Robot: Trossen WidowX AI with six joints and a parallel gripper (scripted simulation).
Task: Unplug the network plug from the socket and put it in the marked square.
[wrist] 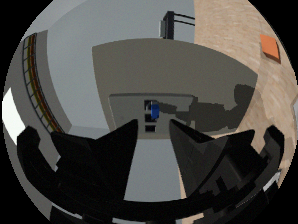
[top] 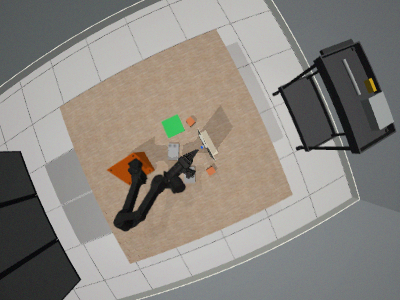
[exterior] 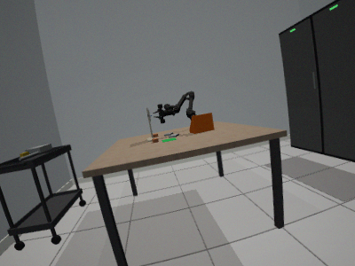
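The blue network plug is 3 cm ahead of my gripper tip. Also, from my gripper tip: green marked square (23 cm below, 22 cm to the left, 6 cm behind); upright panel (9 cm below, 6 cm ahead, 1 cm to the left).
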